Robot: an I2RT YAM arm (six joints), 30 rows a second.
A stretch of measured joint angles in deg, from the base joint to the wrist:
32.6, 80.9, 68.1, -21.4, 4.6, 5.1
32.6, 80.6, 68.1, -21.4, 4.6, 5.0
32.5, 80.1, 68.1, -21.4, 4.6, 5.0
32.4, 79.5, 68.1, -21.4, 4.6, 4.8
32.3, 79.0, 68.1, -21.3, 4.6, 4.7
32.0, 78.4, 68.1, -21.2, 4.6, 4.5
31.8, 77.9, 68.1, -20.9, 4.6, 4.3
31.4, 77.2, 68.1, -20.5, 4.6, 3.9
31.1, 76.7, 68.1, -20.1, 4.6, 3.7
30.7, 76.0, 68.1, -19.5, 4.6, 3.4
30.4, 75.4, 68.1, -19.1, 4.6, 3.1
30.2, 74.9, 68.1, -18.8, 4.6, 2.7
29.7, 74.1, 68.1, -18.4, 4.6, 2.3
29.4, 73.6, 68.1, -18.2, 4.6, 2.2
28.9, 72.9, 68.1, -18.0, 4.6, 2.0
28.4, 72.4, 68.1, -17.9, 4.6, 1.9
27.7, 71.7, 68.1, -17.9, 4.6, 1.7
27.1, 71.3, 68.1, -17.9, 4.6, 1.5
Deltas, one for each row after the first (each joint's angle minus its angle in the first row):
0.0, -0.3, 0.0, 0.0, 0.0, -0.1
-0.1, -0.8, 0.0, 0.0, 0.0, -0.1
-0.2, -1.4, 0.0, 0.0, 0.0, -0.3
-0.3, -1.9, 0.0, 0.1, 0.0, -0.4
-0.6, -2.5, 0.0, 0.2, 0.0, -0.6
-0.8, -3.0, 0.0, 0.5, 0.0, -0.8
-1.2, -3.7, 0.0, 0.9, 0.0, -1.2
-1.5, -4.2, 0.0, 1.3, 0.0, -1.4
-1.9, -4.9, 0.0, 1.9, 0.0, -1.7
-2.2, -5.5, 0.0, 2.3, 0.0, -2.0
-2.4, -6.0, 0.0, 2.6, 0.0, -2.4
-2.9, -6.8, 0.0, 3.0, 0.0, -2.8
-3.2, -7.3, 0.0, 3.2, 0.0, -2.9
-3.7, -8.0, 0.0, 3.4, 0.0, -3.1
-4.2, -8.5, 0.0, 3.5, 0.0, -3.2
-4.9, -9.2, 0.0, 3.5, 0.0, -3.4
-5.5, -9.6, 0.0, 3.5, 0.0, -3.6

